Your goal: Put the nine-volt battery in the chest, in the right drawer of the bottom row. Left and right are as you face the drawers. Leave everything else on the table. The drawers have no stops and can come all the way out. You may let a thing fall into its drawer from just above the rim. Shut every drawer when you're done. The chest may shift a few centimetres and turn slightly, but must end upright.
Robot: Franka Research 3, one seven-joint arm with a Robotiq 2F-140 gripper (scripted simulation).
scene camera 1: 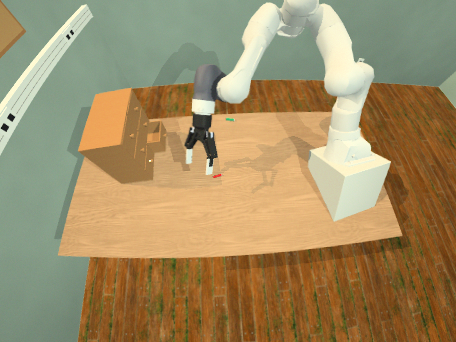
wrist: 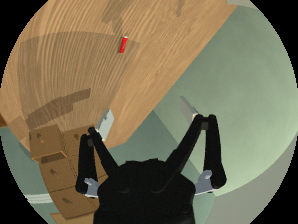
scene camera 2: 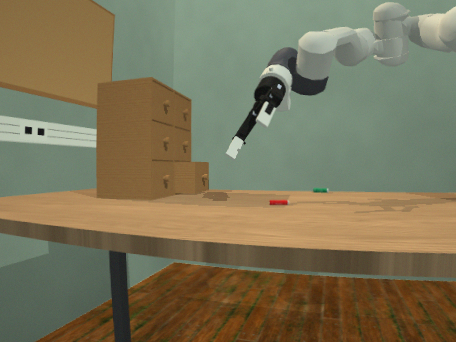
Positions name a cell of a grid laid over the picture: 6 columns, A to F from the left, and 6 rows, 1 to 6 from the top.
Scene:
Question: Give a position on a wooden chest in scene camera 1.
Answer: B3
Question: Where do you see a drawer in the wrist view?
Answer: At B5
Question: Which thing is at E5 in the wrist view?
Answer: My gripper.

